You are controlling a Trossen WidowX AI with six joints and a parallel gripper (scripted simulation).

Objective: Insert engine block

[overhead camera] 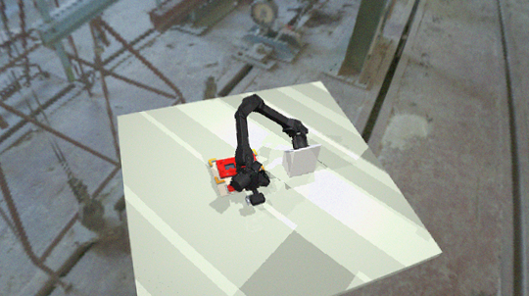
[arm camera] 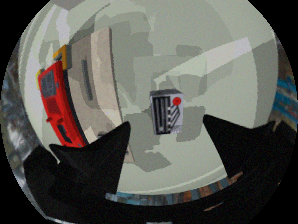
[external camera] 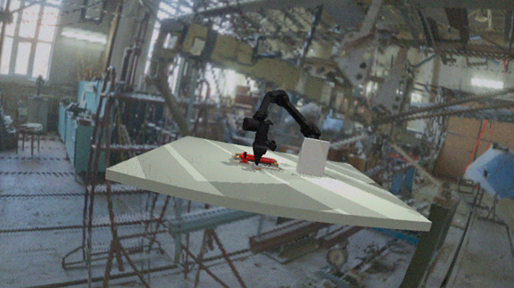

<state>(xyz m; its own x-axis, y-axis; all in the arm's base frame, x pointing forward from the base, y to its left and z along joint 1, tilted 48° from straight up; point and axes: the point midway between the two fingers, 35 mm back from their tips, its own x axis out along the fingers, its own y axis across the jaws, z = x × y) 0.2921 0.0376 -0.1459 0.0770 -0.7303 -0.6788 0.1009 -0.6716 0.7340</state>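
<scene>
The engine block is 20 mm below my gripper tip, 10 mm to the right of it and 10 mm behind it.
</scene>
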